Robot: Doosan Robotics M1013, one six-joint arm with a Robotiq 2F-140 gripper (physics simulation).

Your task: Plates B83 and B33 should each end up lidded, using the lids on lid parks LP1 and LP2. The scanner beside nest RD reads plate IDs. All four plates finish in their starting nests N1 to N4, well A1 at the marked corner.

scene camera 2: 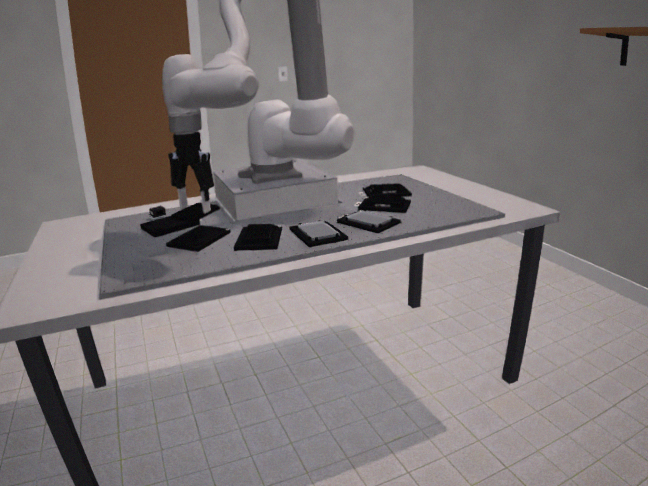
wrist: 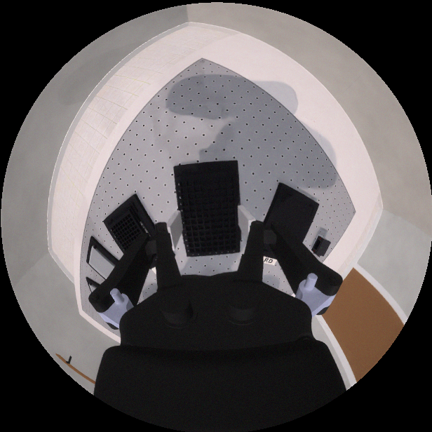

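Pixels of known places: gripper, fingertip midpoint: (scene camera 2: 195, 210); arm's base, origin of the base link: (scene camera 2: 272, 175).
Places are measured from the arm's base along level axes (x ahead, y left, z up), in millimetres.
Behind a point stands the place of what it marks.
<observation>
My gripper (scene camera 2: 194, 207) @[x 321, y -308, z -2 mm] (wrist: 209, 216) is shut on a black well plate (scene camera 2: 194, 212) @[x 344, y -312, z 0 mm] (wrist: 210, 215), which I hold level above the mat. Nest N4 (scene camera 2: 198, 238) @[x 346, y -311, z -80 mm] lies below; in the wrist view the held plate hides most of it. Nest RD (scene camera 2: 161, 225) @[x 186, y -419, z -75 mm] (wrist: 292, 212) is dark, with no plate showing in it. The scanner (scene camera 2: 157, 211) @[x 55, y -431, z -63 mm] (wrist: 321, 245) stands beside it. A black plate (scene camera 2: 258, 235) @[x 433, y -146, z -67 mm] (wrist: 129, 230) sits in the nest on N4's other side. The held plate's ID and corner mark are not legible.
Two stations with pale flat tops (scene camera 2: 318, 230) @[x 444, y 29, z -75 mm] (scene camera 2: 369, 218) @[x 406, y 207, z -75 mm] lie farther along the arc, then two dark stations (scene camera 2: 384, 202) @[x 294, y 313, z -66 mm] (scene camera 2: 387, 189) @[x 143, y 399, z -67 mm]; their labels are unreadable. The robot's base box (scene camera 2: 285, 198) @[x 164, y 3, z -48 mm] stands behind on the perforated mat (scene camera 2: 130, 272) @[x 494, y -505, z -92 mm] (wrist: 150, 145).
</observation>
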